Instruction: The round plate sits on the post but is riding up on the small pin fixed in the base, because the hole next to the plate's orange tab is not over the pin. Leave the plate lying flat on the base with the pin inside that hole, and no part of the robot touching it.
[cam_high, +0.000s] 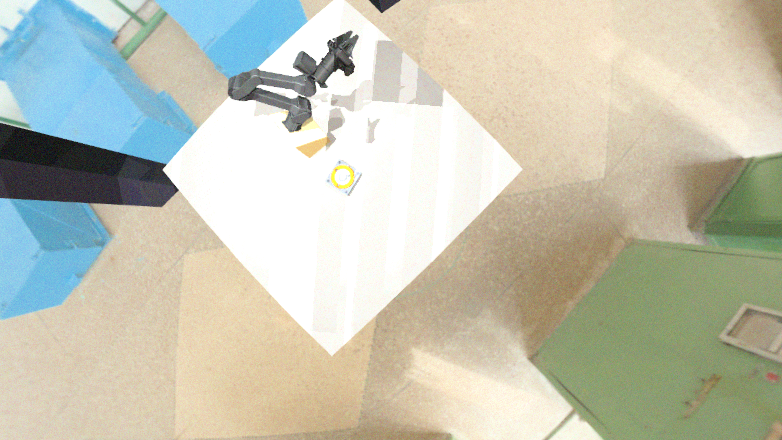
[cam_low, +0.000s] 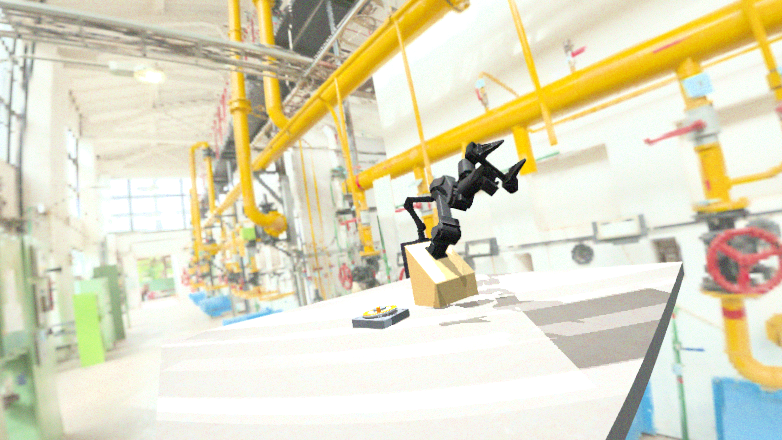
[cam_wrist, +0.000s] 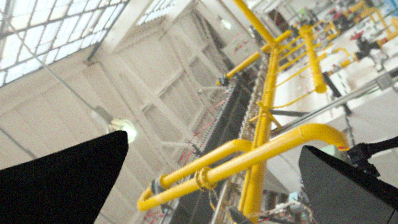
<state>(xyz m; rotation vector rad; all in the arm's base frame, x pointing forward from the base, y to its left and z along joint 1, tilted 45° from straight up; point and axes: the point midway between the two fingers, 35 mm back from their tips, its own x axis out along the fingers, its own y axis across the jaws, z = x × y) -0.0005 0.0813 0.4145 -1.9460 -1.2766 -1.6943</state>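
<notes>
Now: gripper tip 39 cm above the base, 36 cm to the left of it and 28 cm short of it.
</notes>
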